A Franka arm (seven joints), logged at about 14 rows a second.
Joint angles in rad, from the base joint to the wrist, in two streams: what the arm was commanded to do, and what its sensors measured. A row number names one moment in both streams.
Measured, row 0:
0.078, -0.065, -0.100, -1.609, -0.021, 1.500, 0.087
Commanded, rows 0 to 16:
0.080, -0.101, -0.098, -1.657, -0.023, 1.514, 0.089
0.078, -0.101, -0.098, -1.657, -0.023, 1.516, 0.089
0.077, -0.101, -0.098, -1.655, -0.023, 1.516, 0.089
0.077, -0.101, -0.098, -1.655, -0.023, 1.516, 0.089
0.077, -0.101, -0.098, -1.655, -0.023, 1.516, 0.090
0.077, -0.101, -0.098, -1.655, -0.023, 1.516, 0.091
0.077, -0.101, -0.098, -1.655, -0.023, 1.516, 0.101
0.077, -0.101, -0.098, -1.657, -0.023, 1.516, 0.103
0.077, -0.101, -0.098, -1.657, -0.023, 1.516, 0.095
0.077, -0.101, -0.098, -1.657, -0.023, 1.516, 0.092
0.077, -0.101, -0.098, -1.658, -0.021, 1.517, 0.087
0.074, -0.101, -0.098, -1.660, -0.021, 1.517, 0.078
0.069, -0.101, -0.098, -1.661, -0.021, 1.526, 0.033
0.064, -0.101, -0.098, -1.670, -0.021, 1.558, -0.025
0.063, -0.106, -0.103, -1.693, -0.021, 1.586, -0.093
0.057, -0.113, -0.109, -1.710, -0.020, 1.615, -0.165
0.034, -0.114, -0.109, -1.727, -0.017, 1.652, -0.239
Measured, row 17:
0.068, -0.075, -0.108, -1.654, -0.021, 1.581, -0.109
